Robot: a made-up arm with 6 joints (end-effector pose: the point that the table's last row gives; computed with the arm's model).
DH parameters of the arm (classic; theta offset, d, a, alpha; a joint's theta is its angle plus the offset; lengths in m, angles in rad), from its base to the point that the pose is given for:
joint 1: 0 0.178 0 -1.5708
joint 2: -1.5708 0 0.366 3.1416
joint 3: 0 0 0 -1.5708
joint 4: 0 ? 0 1.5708
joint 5: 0 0.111 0 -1.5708
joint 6: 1.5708 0 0 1.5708
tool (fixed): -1.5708 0 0 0
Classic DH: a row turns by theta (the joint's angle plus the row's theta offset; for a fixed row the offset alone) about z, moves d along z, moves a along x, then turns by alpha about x.
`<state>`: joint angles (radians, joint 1 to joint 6).
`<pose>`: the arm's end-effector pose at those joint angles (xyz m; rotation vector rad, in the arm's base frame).
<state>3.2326 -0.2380 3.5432 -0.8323 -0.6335 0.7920</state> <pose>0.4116 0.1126 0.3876 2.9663 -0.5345 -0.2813</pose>
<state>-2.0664 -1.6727 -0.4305 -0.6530 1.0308 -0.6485</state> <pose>0.0108 0.2053 0.4550 -1.1880 -1.9702 -0.2035</pose>
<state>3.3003 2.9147 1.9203 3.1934 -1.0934 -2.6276</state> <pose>-0.2501 -0.1523 -0.4794 -0.2221 0.7791 -2.8581</pose>
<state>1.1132 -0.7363 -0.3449 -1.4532 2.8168 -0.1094</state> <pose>0.0666 0.1059 0.4827 1.6353 -1.4520 -1.3783</pose>
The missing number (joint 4, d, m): -0.355
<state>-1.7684 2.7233 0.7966 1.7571 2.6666 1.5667</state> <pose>-0.0048 -0.1288 -0.5272 -1.0694 -0.7089 -1.0072</pose>
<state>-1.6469 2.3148 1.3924 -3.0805 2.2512 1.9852</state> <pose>0.0741 -0.4853 -0.3569 -1.4758 -1.4666 0.9603</pose>
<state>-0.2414 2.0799 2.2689 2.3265 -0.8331 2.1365</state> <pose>0.6523 -0.0822 0.1457 1.5647 -1.2815 0.1024</pose>
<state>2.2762 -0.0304 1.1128 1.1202 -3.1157 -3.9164</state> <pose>0.0075 0.0657 0.9083 2.0571 0.0260 -1.6285</pose>
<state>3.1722 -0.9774 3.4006 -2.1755 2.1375 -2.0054</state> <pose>0.5079 -0.0476 0.0773 1.7871 0.4918 1.4824</pose>
